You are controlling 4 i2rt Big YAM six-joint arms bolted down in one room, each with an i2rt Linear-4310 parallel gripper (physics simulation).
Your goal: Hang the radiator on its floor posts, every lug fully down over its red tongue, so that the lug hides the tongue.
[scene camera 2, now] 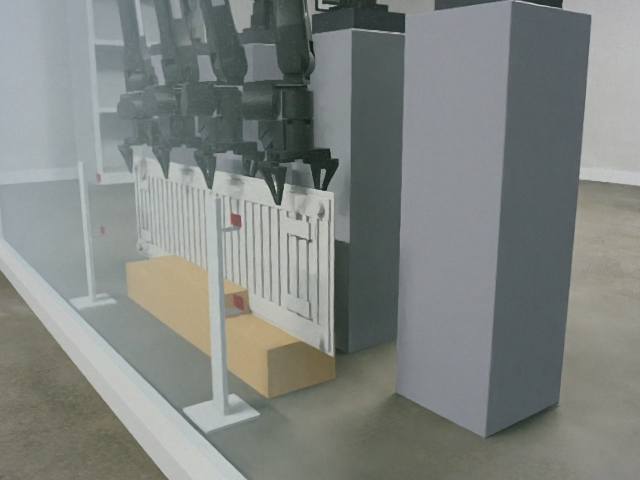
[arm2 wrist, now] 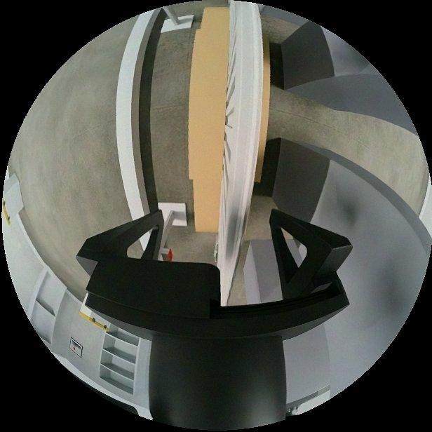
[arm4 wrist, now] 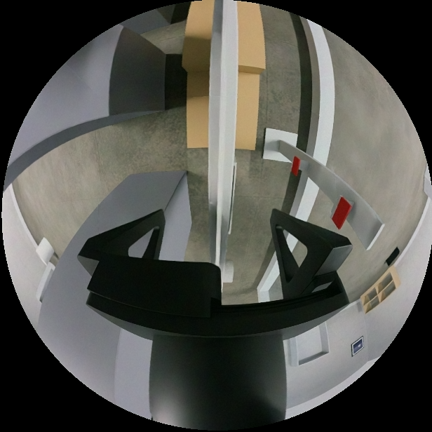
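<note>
The white radiator stands upright over tan blocks, apart from the posts. Flat lug plates show on its post-facing side. A near white post and a far post have bare red tongues. In the arm4 wrist view a post shows red tongues; in the arm2 wrist view one red tongue shows. Arm2's gripper and arm4's gripper are open astride the radiator's top edge. In the scene view the nearest gripper is open there, with other grippers behind it.
Tan blocks lie under the radiator. Grey pedestals stand on the side away from the posts. A white rail runs along the floor beyond the posts. Shelves stand by the wall.
</note>
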